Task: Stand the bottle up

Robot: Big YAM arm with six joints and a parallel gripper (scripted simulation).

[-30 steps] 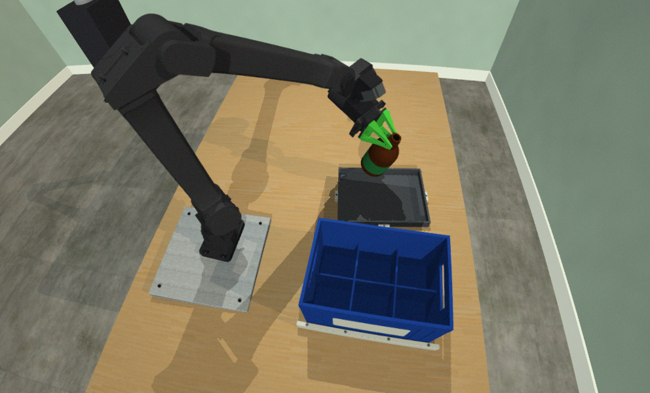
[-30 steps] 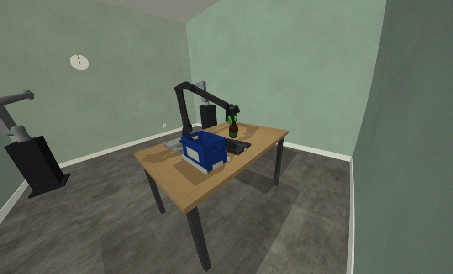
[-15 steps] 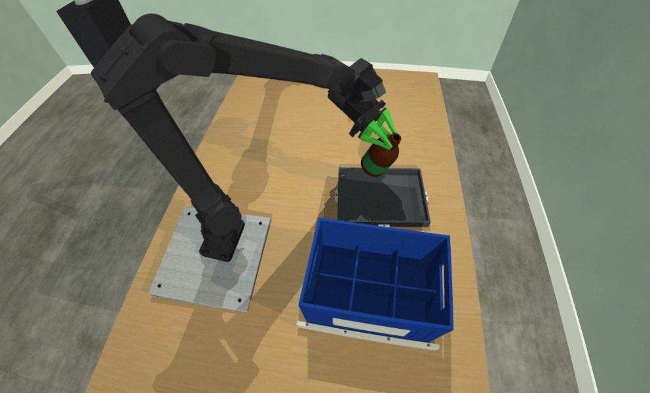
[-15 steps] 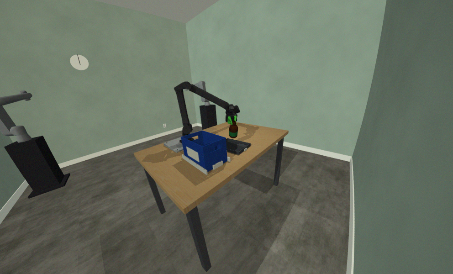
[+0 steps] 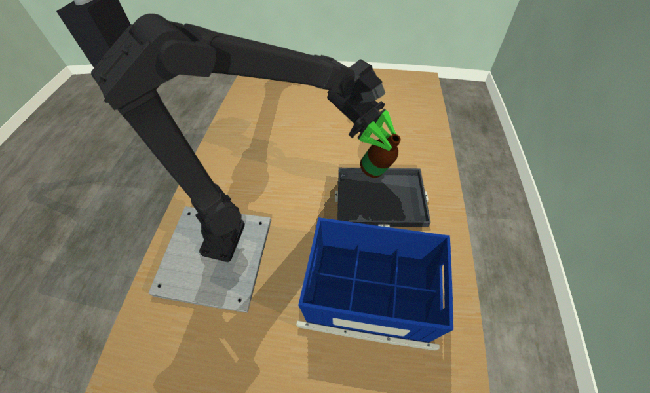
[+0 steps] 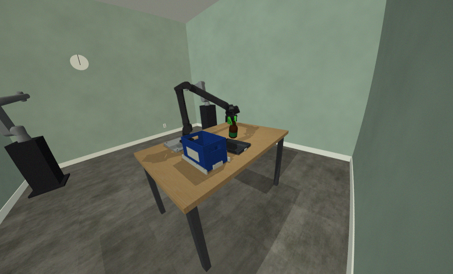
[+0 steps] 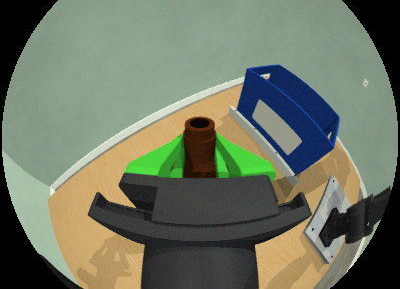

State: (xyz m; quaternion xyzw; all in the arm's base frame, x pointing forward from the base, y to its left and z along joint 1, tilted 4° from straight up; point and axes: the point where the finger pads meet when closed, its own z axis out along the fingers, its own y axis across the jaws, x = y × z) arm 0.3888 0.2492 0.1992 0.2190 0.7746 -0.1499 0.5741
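Right now the brown bottle is 20 mm behind my hand, 10 mm to the left of it and 50 mm below it. From my hand the other things lie so: blue crate (310 mm to the right, 110 mm below); dark grey tray (30 mm to the right, 180 mm below).
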